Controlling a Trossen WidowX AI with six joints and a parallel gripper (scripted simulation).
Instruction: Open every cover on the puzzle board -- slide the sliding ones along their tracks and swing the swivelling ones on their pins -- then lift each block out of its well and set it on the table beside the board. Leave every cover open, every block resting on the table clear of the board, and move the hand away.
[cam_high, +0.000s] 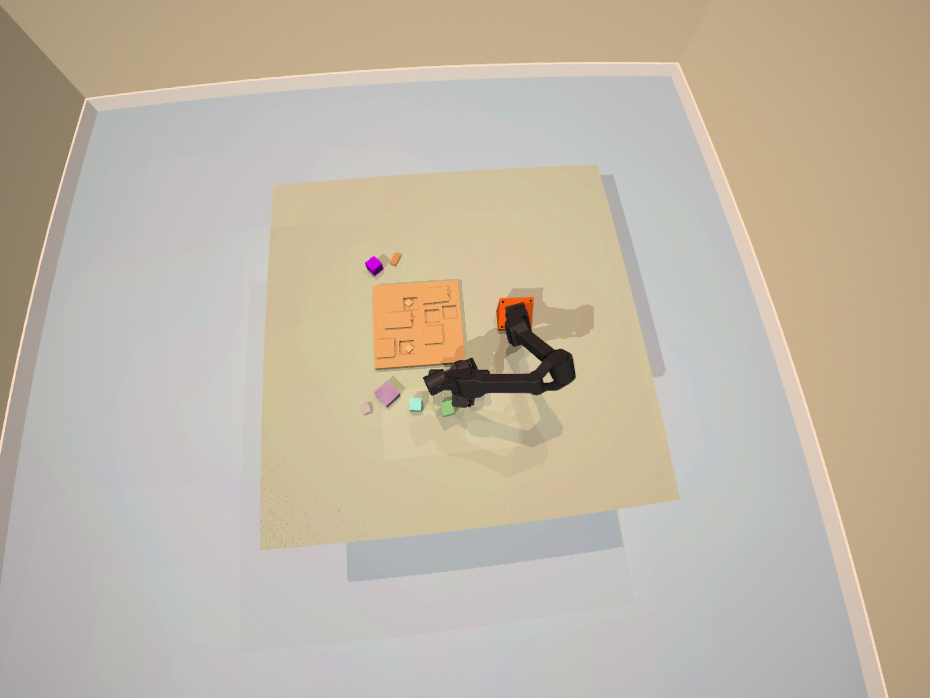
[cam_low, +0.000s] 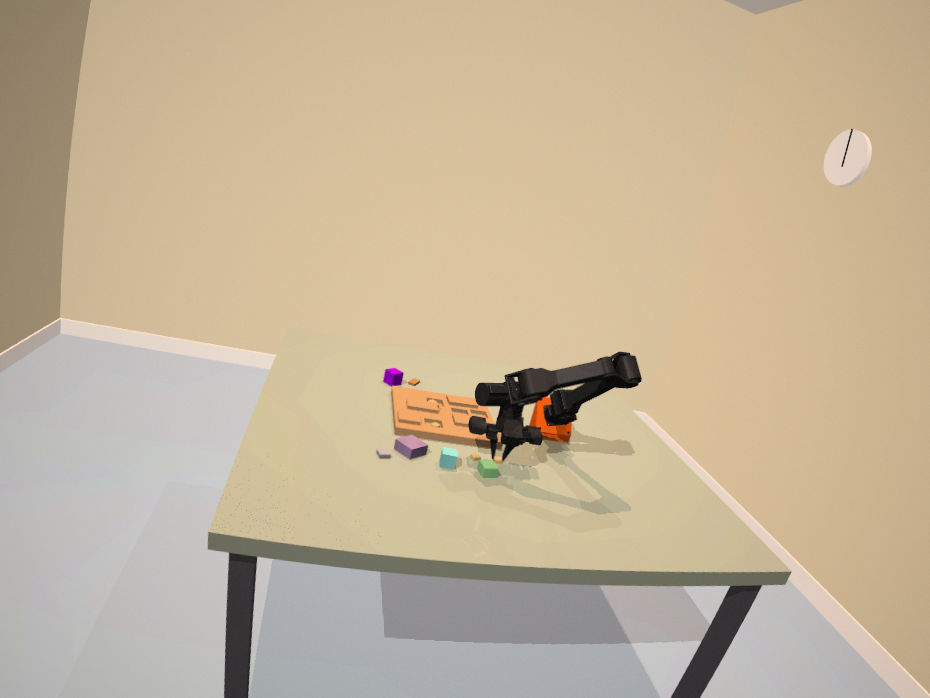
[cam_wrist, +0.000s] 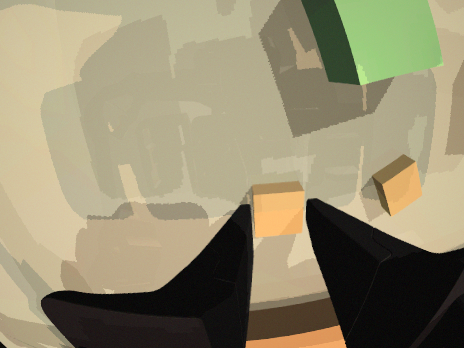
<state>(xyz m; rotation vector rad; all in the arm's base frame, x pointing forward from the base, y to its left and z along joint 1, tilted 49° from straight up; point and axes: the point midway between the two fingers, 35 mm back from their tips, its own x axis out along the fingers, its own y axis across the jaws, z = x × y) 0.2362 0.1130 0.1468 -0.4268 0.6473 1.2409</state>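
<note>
Right now my gripper tip is 7 cm to the right of the green block, 5 cm short of it and 1 cm below it. The rest, counted from my gripper tip: mauve block (23 cm ahead, 2 cm to the right, 1 cm above); cyan block (15 cm ahead, 3 cm to the left, 1 cm above); flat orange block (50 cm to the right, 12 cm ahead).
</note>
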